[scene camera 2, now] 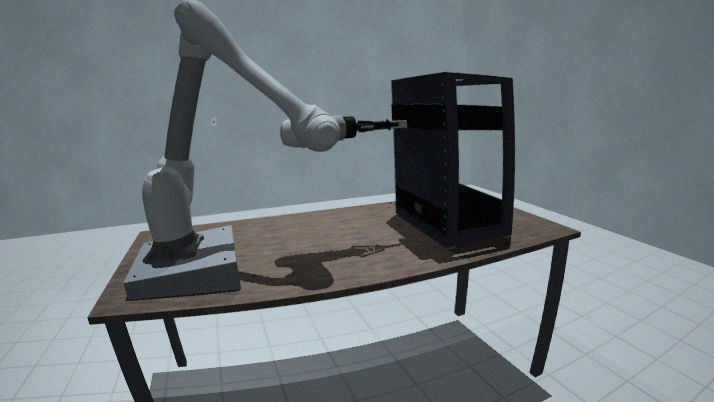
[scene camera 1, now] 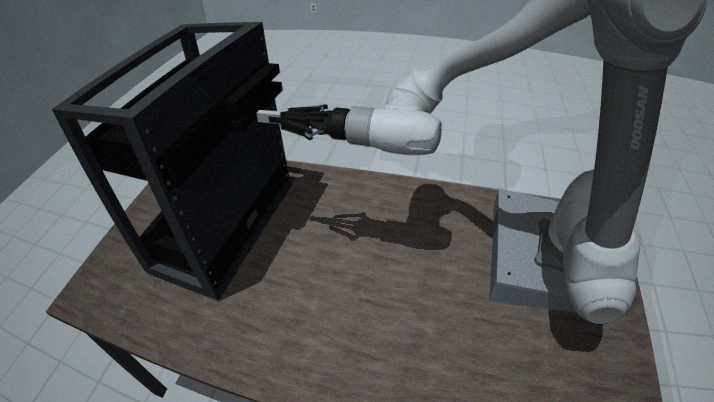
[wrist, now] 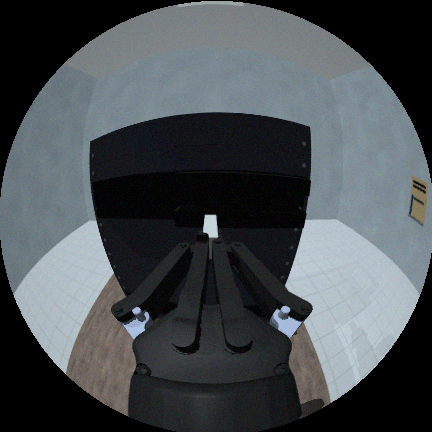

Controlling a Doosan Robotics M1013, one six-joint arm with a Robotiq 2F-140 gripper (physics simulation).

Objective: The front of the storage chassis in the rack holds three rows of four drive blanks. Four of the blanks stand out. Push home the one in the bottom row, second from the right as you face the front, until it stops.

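Frame: origin at the arm's base, x ahead, y left, z up, level; millimetres.
Seen in the pictures: gripper, between the fingertips: (scene camera 2: 406,123) (scene camera 1: 258,115) (wrist: 210,223); arm's base, origin of its link: (scene camera 2: 176,249).
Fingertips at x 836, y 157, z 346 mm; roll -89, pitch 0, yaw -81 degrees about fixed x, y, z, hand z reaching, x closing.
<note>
Pixels of each thing's top centre, then the offset from my fingertips to it. "spot": a spot on its surface instead. Level surfaces: height alone.
- lower dark block, a spot on its surface: (scene camera 1: 242,117) spot: 22 mm ahead, 36 mm left, 14 mm up
- wooden table, height of its surface: 418 mm down
- panel with a small pale label, a spot on its surface: (scene camera 1: 251,218) (scene camera 2: 417,206) spot: 59 mm ahead, 67 mm left, 324 mm down
The storage chassis (scene camera 1: 192,142) (scene camera 2: 424,117) (wrist: 135,196) is a black band across the upper part of the dark rack (scene camera 1: 95,113) (scene camera 2: 451,165) (wrist: 200,145). Dark blanks stand out from its front; in scene camera 1 two long ledges show at the far upper side, and a lower dark block (scene camera 1: 242,117) lies beside the fingertips. The single blanks and rows are too dark to tell apart. My gripper (scene camera 1: 267,116) (scene camera 2: 400,124) (wrist: 210,223) is shut and empty, level, its pale fingertips at the bottom edge of the band. Contact with a blank cannot be made out.
The rack stands on a wooden table (scene camera 1: 380,320) (scene camera 2: 320,235). A panel with a small pale label (scene camera 1: 251,218) (scene camera 2: 418,207) sits low in the rack. The arm's grey base plate (scene camera 1: 520,295) (scene camera 2: 185,287) is at the opposite end of the table.
</note>
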